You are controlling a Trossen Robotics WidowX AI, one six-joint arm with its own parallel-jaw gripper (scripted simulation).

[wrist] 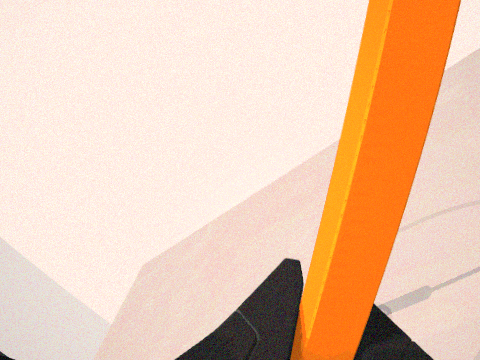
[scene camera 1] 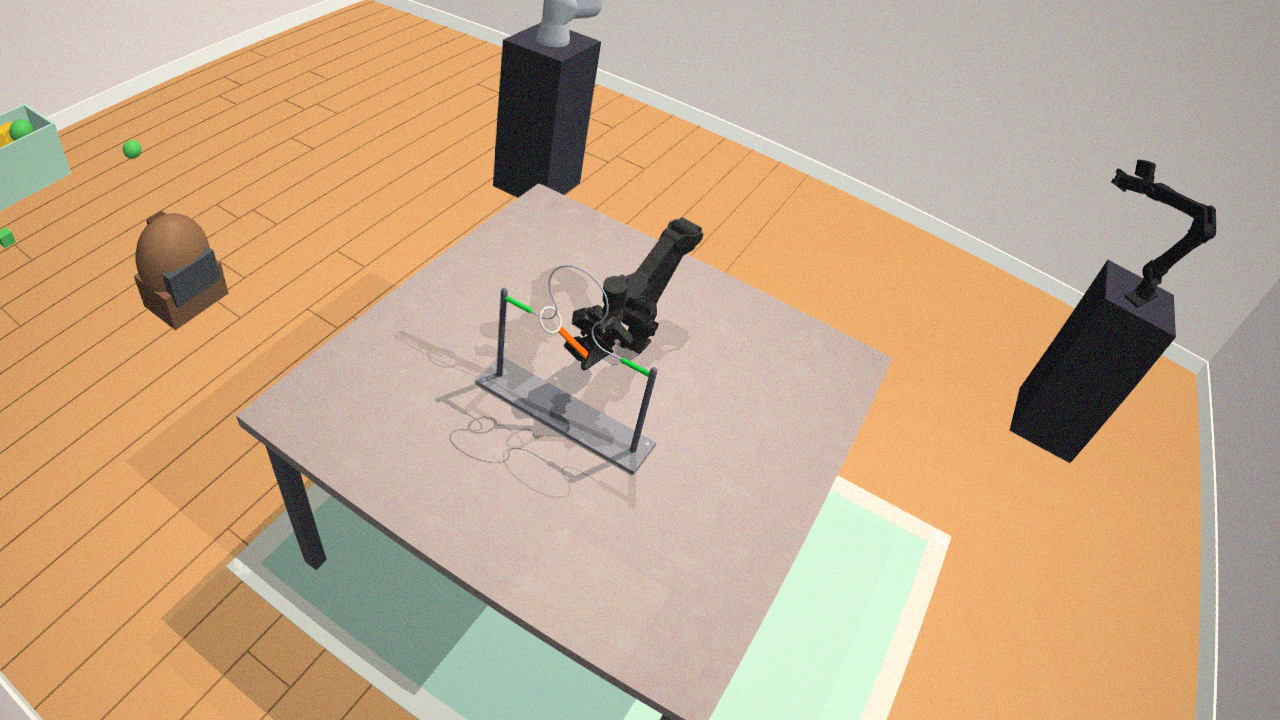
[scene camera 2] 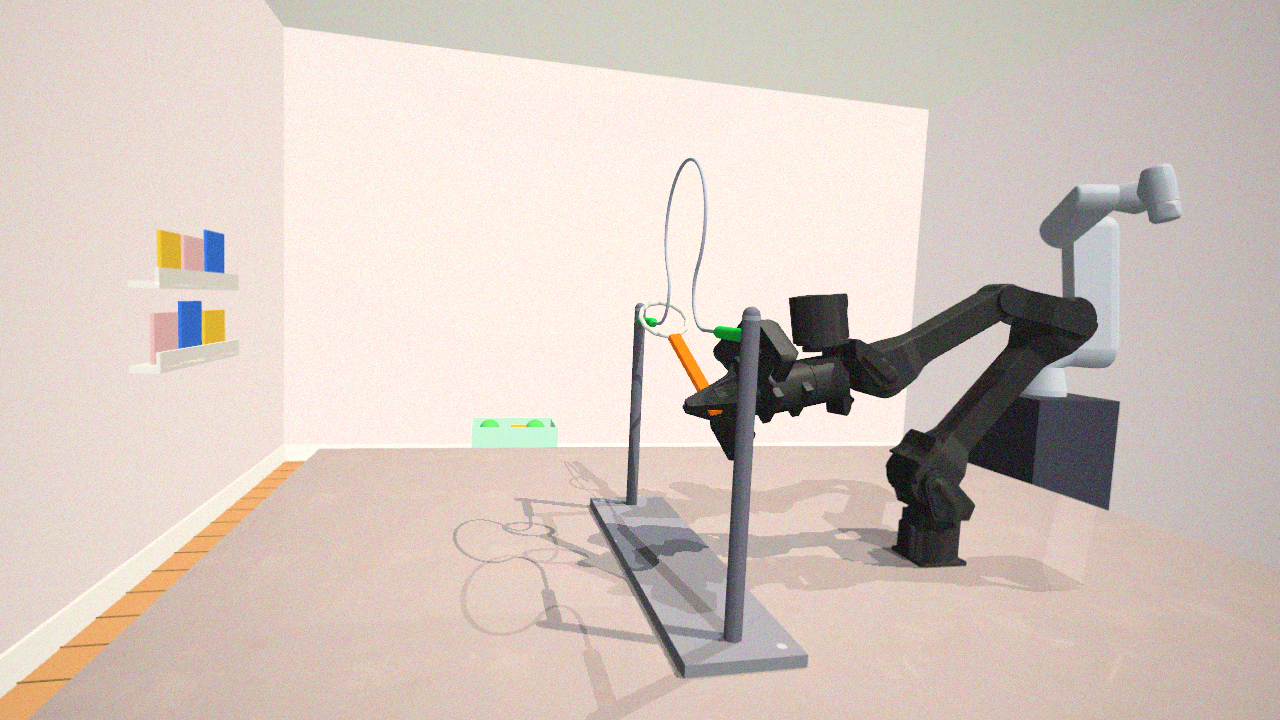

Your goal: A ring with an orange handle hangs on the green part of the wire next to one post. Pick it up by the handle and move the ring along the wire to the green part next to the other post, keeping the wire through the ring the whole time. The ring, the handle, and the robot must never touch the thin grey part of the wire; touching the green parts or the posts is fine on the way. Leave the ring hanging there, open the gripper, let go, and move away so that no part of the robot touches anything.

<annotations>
my gripper: holds a ring (scene camera 2: 687, 360)
</annotations>
